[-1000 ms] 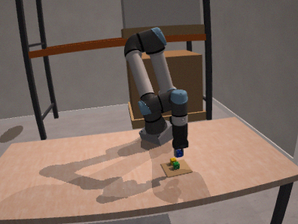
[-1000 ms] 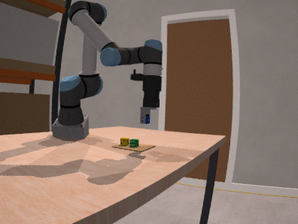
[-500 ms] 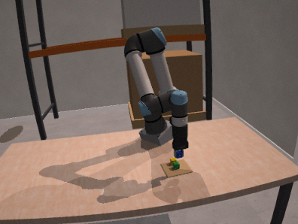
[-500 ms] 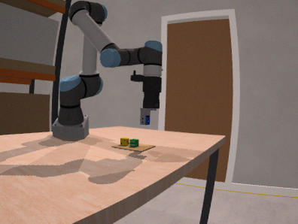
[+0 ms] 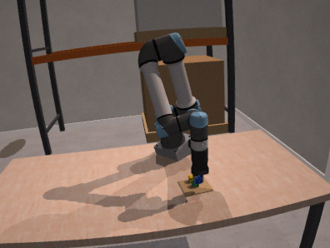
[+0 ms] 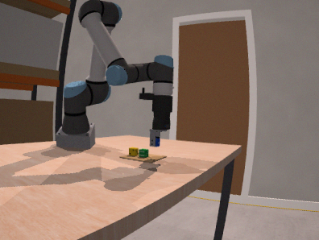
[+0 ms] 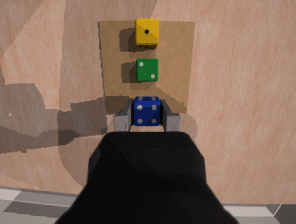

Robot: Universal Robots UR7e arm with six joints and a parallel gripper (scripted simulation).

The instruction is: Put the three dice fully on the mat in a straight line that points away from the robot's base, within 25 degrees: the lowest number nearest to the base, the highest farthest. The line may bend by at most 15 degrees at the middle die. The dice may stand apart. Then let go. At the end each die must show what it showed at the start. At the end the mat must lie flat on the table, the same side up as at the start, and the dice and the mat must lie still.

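Now: hand 5 cm past the green die and 5 cm above it. Round my hand: tan mat: 5 cm behind, 7 cm below; blue die: right at my hand; yellow die: 9 cm behind, 5 cm below.
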